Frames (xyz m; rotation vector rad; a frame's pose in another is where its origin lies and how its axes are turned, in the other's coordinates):
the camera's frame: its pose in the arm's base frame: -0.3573 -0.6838 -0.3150 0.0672 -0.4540 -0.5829
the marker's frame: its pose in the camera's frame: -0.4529 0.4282 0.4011 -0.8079 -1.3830 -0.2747
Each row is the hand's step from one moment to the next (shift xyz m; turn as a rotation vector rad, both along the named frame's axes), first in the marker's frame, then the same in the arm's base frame.
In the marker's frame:
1: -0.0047 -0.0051 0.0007 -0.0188 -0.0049 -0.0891
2: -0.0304 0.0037 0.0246 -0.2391 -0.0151 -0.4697
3: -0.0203 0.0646 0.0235 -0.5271 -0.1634 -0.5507
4: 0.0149 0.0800 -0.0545 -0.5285 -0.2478 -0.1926
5: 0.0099 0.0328 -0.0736 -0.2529 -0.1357 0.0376
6: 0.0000 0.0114 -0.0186 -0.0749 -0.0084 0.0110
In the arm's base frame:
1: -0.0046 -0.0014 -0.0051 0.0167 -0.0896 -0.0008
2: 0.0016 0.0189 -0.0344 0.1139 -0.4953 -0.1405
3: 0.0598 0.0340 -0.0203 0.0194 -0.6594 -0.4155
4: 0.0878 -0.0306 0.0308 -0.1403 -0.3374 -0.4942
5: 0.0467 -0.0608 0.0266 -0.1120 -0.0416 -0.2637
6: 0.0151 -0.0151 0.0045 -0.0023 -0.0050 -0.0760

